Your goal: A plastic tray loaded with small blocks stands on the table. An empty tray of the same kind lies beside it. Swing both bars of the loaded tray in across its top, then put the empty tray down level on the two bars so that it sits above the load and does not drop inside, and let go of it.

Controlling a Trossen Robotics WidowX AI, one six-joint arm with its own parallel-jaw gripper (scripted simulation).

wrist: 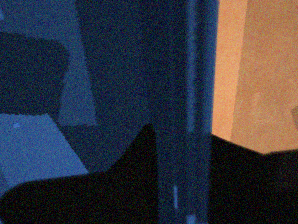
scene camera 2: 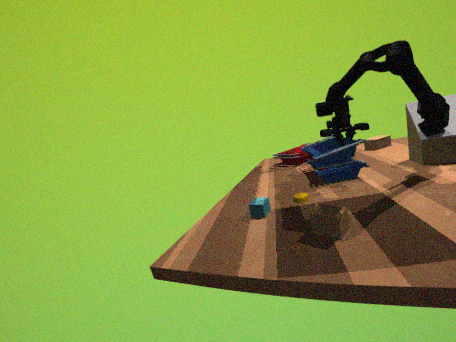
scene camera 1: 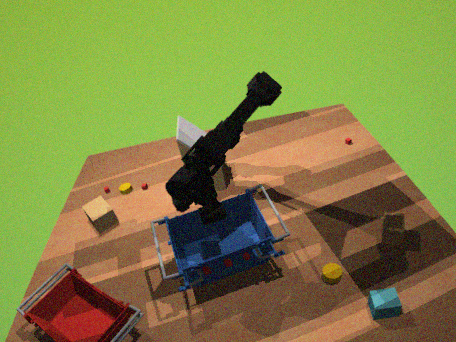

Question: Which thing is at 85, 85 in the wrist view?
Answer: A blue tray.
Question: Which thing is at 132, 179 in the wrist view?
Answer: My gripper.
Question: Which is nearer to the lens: the tan block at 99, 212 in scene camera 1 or the teal cube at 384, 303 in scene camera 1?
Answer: The teal cube.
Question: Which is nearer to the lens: the blue tray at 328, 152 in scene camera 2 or the brown box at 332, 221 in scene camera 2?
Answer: The brown box.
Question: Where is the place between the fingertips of my gripper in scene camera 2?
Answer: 345, 149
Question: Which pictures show my gripper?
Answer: The wrist view, scene camera 2 and scene camera 1: all of them.
